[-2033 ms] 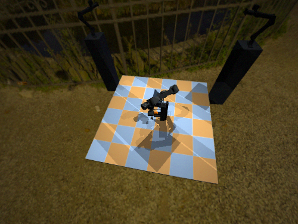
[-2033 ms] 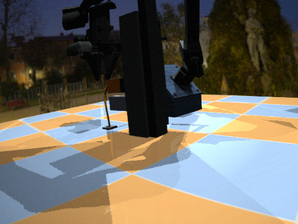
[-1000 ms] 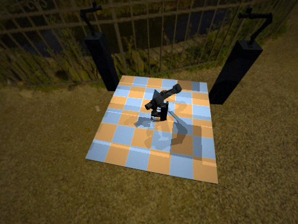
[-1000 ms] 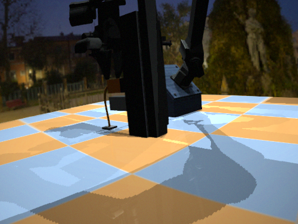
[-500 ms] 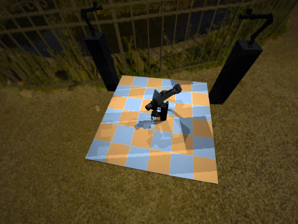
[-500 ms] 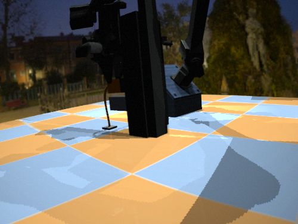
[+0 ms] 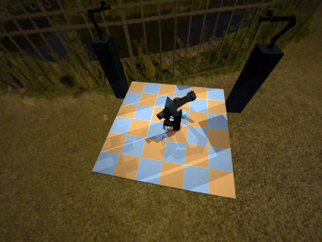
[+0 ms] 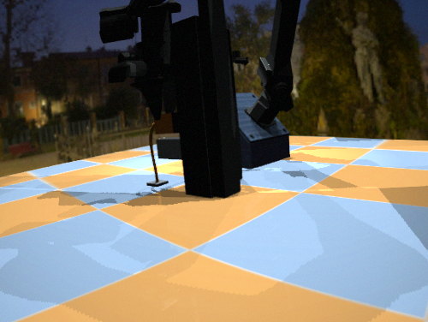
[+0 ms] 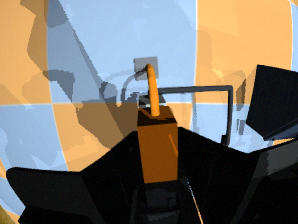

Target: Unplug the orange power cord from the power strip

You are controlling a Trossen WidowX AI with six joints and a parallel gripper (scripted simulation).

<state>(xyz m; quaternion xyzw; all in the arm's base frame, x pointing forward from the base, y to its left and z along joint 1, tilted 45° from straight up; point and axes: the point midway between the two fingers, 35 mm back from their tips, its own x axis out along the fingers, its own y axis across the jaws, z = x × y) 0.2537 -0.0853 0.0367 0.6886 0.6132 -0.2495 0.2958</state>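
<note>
The orange plug lies 30 mm to the left of my gripper tip.
</note>
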